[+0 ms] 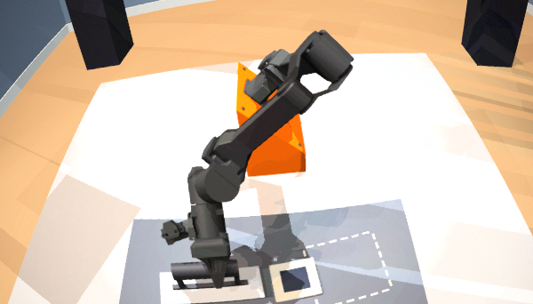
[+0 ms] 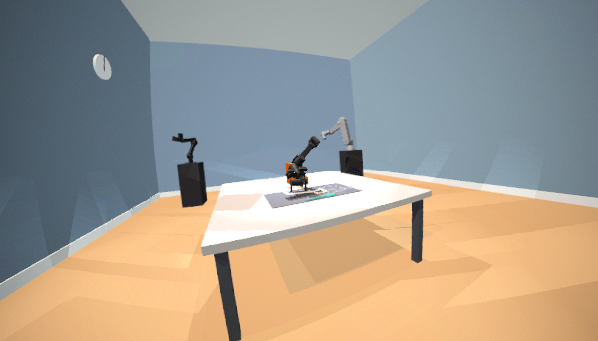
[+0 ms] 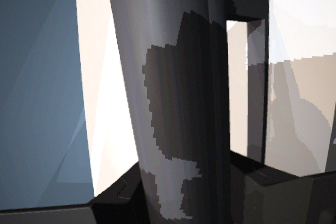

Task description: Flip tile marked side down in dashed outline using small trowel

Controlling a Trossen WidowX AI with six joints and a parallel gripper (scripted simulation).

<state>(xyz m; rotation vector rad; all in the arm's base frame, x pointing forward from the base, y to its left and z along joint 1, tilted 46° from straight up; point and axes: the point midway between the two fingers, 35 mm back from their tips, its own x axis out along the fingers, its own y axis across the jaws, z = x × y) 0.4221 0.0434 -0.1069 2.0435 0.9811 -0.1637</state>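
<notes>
Right now the mat is 6 cm behind my gripper tip, 8 cm to the left of it and 9 cm below it. Also, from my gripper tip: white tile 5 cm behind, 13 cm to the left, 7 cm below; trowel 3 cm behind, 1 cm to the right, 1 cm below.
</notes>
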